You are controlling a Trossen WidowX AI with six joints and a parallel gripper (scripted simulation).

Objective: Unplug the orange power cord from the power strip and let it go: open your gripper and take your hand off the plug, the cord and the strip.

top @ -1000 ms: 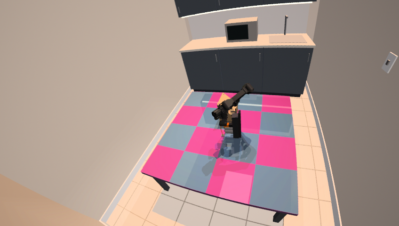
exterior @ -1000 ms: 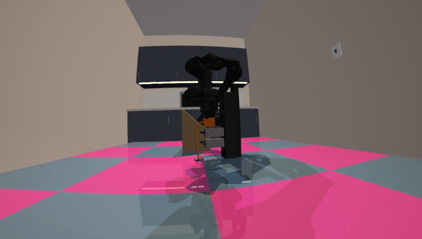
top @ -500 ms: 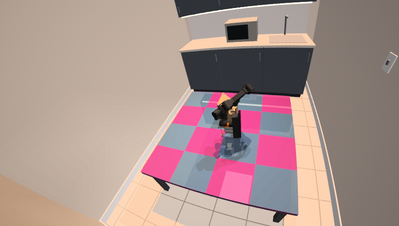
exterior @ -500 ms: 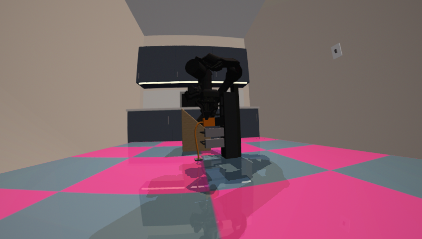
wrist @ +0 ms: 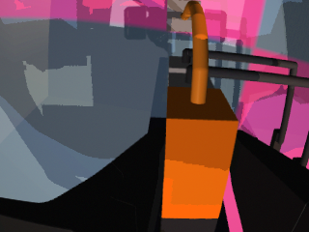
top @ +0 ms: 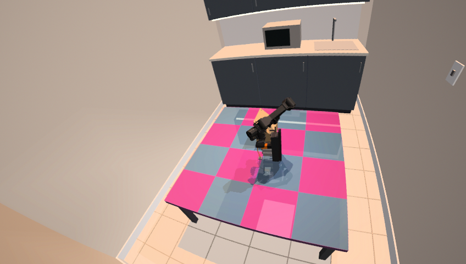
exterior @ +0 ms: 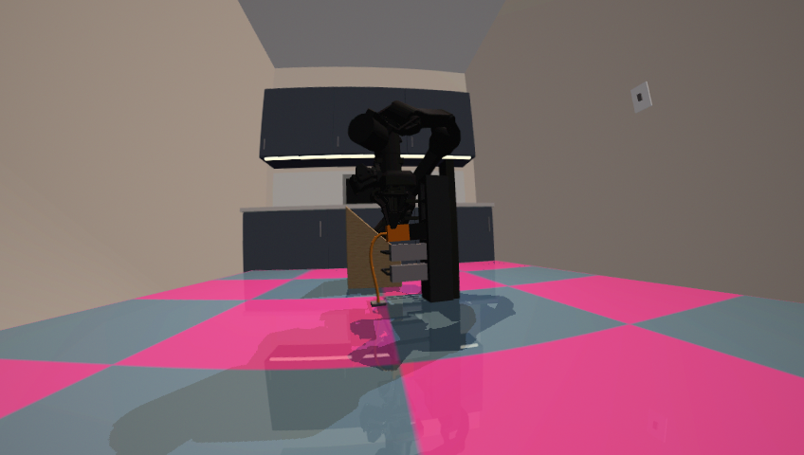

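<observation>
The orange plug lies 30 mm to the left of my gripper tip.
</observation>
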